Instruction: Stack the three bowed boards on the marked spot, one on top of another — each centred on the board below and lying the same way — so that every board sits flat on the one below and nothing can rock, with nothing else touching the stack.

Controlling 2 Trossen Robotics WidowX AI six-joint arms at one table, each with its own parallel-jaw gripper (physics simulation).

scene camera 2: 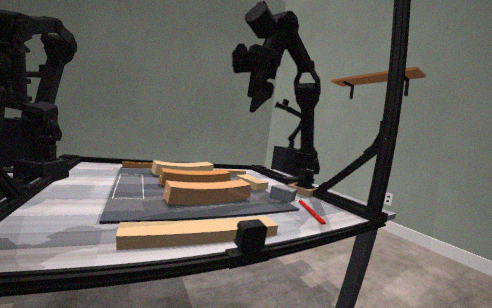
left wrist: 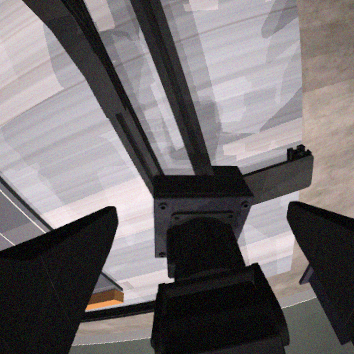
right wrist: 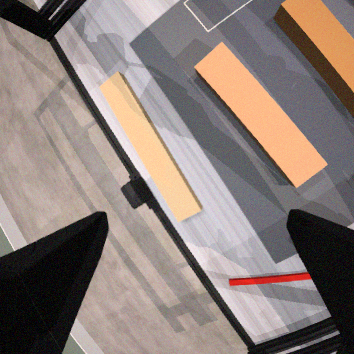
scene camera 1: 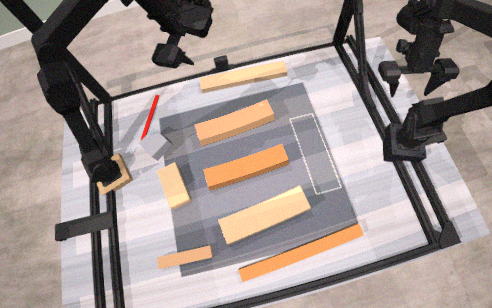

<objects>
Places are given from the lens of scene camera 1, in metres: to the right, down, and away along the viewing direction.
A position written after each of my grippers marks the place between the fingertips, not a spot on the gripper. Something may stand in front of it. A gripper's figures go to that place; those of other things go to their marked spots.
my left gripper (scene camera 1: 408, 95): 0.45, -0.16, 0.68
my right gripper (scene camera 1: 199, 47): -0.11, -0.26, 0.60
</objects>
